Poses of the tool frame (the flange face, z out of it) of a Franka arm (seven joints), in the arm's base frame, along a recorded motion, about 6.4 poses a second.
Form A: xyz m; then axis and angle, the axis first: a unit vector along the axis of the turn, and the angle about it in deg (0 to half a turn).
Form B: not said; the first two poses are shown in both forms.
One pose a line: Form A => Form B
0.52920, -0.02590, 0.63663, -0.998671, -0.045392, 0.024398, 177.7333 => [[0.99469, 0.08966, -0.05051, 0.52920], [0.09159, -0.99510, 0.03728, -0.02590], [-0.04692, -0.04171, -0.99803, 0.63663], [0, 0, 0, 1]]
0.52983, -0.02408, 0.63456, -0.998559, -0.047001, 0.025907, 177.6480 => [[0.99424, 0.09276, -0.05365, 0.52983], [0.09489, -0.99474, 0.03855, -0.02408], [-0.04979, -0.04341, -0.99782, 0.63456], [0, 0, 0, 1]]
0.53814, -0.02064, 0.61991, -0.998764, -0.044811, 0.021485, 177.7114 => [[0.99506, 0.08862, -0.04469, 0.53814], [0.09033, -0.99519, 0.03796, -0.02064], [-0.04111, -0.04181, -0.99828, 0.61991], [0, 0, 0, 1]]
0.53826, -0.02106, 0.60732, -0.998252, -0.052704, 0.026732, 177.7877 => [[0.99302, 0.10415, -0.05539, 0.53826], [0.10622, -0.99370, 0.03572, -0.02106], [-0.05132, -0.04135, -0.99783, 0.60732], [0, 0, 0, 1]]
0.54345, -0.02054, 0.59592, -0.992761, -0.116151, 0.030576, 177.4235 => [[0.97116, 0.22913, -0.06590, 0.54345], [0.23188, -0.97202, 0.03753, -0.02054], [-0.05546, -0.05173, -0.99712, 0.59592], [0, 0, 0, 1]]
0.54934, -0.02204, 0.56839, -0.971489, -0.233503, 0.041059, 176.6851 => [[0.88768, 0.45094, -0.09321, 0.54934], [0.45569, -0.88937, 0.03702, -0.02204], [-0.06621, -0.07533, -0.99496, 0.56839], [0, 0, 0, 1]]
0.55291, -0.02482, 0.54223, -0.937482, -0.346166, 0.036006, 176.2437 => [[0.75801, 0.64599, -0.09012, 0.55291], [0.65071, -0.75845, 0.03652, -0.02482], [-0.04476, -0.08632, -0.99526, 0.54223], [0, 0, 0, 1]]
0.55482, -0.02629, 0.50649, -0.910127, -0.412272, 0.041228, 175.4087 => [[0.65721, 0.74594, -0.10793, 0.55482], [0.75254, -0.65740, 0.03891, -0.02629], [-0.04192, -0.10679, -0.99340, 0.50649], [0, 0, 0, 1]]
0.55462, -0.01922, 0.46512, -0.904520, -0.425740, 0.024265, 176.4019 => [[0.63667, 0.76790, -0.07057, 0.55462], [0.77094, -0.63588, 0.03612, -0.01922], [-0.01713, -0.07741, -0.99685, 0.46512], [0, 0, 0, 1]]
